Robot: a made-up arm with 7 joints. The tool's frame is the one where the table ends. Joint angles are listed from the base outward.
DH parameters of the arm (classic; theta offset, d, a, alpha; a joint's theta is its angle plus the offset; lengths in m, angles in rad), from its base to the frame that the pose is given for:
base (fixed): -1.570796 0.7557 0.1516 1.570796
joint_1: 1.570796 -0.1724 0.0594 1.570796
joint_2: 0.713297 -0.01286 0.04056 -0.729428
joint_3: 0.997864 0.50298 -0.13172 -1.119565
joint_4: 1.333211 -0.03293 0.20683 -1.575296
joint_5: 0 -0.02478 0.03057 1.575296
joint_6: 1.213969 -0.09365 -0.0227 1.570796
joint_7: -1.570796 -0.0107 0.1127 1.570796
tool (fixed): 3.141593 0.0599 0 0
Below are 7 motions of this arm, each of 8 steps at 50 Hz.
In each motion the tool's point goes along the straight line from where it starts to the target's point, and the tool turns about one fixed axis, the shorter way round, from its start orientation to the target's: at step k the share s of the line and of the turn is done. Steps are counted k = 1, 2, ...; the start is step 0. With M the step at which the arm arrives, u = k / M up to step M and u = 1 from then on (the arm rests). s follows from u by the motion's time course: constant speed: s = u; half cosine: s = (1 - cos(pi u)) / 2; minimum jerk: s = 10 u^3 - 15 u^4 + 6 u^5.
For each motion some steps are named. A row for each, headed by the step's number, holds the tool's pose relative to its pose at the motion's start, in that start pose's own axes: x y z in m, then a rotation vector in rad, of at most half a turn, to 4 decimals.
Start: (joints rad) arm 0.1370 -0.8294 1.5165 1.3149 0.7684 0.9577 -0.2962
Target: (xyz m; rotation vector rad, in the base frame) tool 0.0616 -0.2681 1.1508 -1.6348 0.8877 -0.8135
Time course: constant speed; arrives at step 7
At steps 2, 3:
2: -0.0013 -0.0082 0.0031 0.0000 0.0030 0.0099
3: -0.0019 -0.0123 0.0047 0.0000 0.0045 0.0148

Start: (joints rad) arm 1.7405 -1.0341 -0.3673 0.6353 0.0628 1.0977 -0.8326
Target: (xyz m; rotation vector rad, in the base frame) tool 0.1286 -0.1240 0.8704 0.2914 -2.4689 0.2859
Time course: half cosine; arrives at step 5
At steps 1, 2, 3, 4, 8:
1: -0.0002 0.0001 0.0003 -0.0021 -0.0010 0.0005
2: -0.0007 0.0005 0.0012 -0.0075 -0.0036 0.0018
3: -0.0014 0.0010 0.0023 -0.0142 -0.0068 0.0034
4: -0.0019 0.0014 0.0032 -0.0196 -0.0094 0.0047
8: -0.0021 0.0015 0.0035 -0.0217 -0.0104 0.0052

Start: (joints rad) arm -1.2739 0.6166 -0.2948 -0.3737 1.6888 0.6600 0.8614
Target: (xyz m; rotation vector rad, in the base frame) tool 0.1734 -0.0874 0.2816 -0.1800 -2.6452 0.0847
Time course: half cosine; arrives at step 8
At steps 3, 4, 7, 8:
3: -0.0059 -0.0004 -0.0008 -0.0108 0.0111 0.0106
4: -0.0096 -0.0007 -0.0013 -0.0176 0.0180 0.0172
7: -0.0185 -0.0013 -0.0024 -0.0338 0.0346 0.0330
8: -0.0192 -0.0014 -0.0025 -0.0351 0.0359 0.0343

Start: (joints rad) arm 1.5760 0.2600 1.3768 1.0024 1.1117 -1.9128 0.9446
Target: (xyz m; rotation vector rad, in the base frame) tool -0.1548 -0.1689 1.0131 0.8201 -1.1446 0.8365
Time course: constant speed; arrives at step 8
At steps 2, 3, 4, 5, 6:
2: -0.0006 -0.0021 -0.0001 0.0360 -0.0189 -0.0073
3: -0.0009 -0.0031 -0.0001 0.0540 -0.0284 -0.0110
4: -0.0012 -0.0041 -0.0002 0.0720 -0.0379 -0.0147
5: -0.0015 -0.0051 -0.0002 0.0900 -0.0473 -0.0183
6: -0.0018 -0.0062 -0.0003 0.1080 -0.0568 -0.0220

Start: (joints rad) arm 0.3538 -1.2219 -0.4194 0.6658 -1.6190 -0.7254 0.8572
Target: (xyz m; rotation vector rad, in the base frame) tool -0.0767 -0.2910 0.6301 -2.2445 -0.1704 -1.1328
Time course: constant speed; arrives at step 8
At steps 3, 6, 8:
3: -0.0049 -0.0081 0.0079 0.0382 0.0311 0.0369
6: -0.0098 -0.0163 0.0158 0.0765 0.0621 0.0739
8: -0.0130 -0.0217 0.0211 0.1019 0.0829 0.0985

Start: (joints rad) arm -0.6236 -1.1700 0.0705 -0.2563 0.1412 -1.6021 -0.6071
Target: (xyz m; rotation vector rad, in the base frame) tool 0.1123 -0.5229 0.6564 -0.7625 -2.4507 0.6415
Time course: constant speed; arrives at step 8
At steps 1, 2, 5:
1: -0.0003 0.0041 0.0038 0.0056 0.0118 -0.0089
2: -0.0006 0.0081 0.0077 0.0112 0.0236 -0.0178
5: -0.0016 0.0203 0.0192 0.0281 0.0590 -0.0445

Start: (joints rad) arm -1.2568 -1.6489 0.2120 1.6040 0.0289 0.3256 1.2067
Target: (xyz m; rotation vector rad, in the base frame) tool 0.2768 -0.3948 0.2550 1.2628 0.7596 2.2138
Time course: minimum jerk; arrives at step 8
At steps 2, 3, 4, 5, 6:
2: 0.0005 -0.0011 0.0005 0.0007 0.0047 0.0020
3: 0.0013 -0.0029 0.0013 0.0019 0.0126 0.0054
4: 0.0024 -0.0052 0.0023 0.0035 0.0228 0.0098
5: 0.0035 -0.0076 0.0033 0.0051 0.0331 0.0143
6: 0.0043 -0.0093 0.0041 0.0063 0.0409 0.0177

